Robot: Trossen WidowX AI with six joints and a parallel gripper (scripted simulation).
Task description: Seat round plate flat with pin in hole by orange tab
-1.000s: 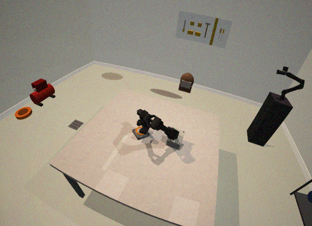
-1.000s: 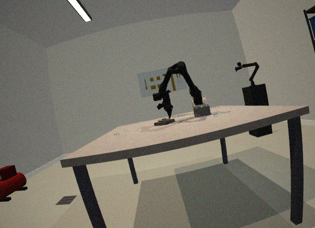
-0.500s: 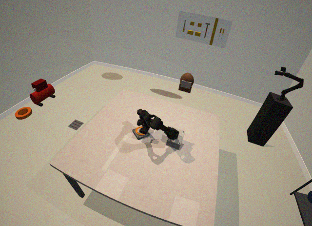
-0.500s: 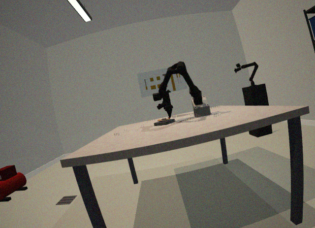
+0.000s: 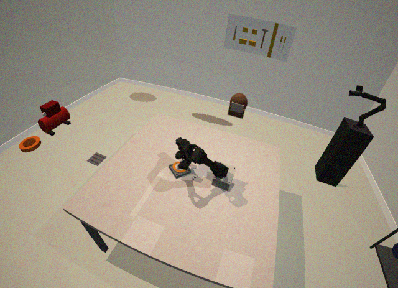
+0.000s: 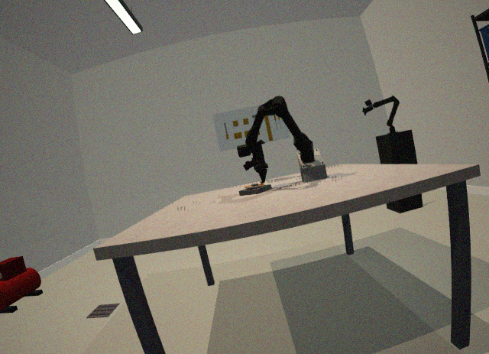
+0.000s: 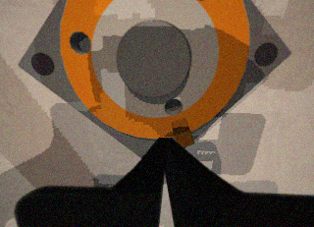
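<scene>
My gripper tip is now 50 mm short of the grey square base, 20 mm above it and 10 mm to the right of it.
</scene>
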